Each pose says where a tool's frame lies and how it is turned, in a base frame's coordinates. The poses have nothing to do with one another.
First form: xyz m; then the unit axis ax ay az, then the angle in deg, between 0 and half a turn.
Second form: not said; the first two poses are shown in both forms.
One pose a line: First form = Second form
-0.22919, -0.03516, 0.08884, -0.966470, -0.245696, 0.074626, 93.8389 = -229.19, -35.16, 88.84, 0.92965, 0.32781, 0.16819, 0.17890, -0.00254, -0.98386
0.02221, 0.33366, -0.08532, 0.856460, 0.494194, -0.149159, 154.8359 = 22.21, 333.66, -85.32, 0.49234, 0.74292, -0.45351, 0.86977, -0.43982, 0.22375
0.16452, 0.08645, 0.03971, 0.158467, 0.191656, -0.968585, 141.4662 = 164.52, 86.45, 39.71, -0.73749, -0.54928, -0.39295, 0.65753, -0.71678, -0.23213
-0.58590, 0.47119, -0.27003, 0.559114, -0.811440, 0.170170, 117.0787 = -585.90, 471.19, -270.03, -0.00030, -0.50870, 0.86095, -0.81173, 0.50295, 0.29689
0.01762, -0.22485, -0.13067, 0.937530, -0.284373, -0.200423, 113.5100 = 17.62, -224.85, -130.67, 0.83068, -0.55675, -0.00209, -0.18917, -0.28578, 0.93944
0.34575, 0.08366, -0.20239, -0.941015, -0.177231, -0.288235, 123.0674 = 345.75, 83.66, -202.39, 0.82304, 0.01623, 0.56775, 0.49932, -0.49708, -0.70964
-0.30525, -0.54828, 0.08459, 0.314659, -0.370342, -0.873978, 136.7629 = -305.25, -548.28, 84.59, -0.55738, -0.80012, -0.22166, 0.39726, -0.49145, 0.77502
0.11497, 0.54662, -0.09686, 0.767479, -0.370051, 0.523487, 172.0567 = 114.97, 546.62, -96.86, 0.18199, -0.49295, 0.85081, -0.63763, -0.71784, -0.27951
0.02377, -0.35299, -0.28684, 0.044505, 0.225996, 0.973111, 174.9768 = 23.77, -352.99, -286.84, -0.99221, 0.10528, 0.06666, -0.06513, -0.89421, 0.44289
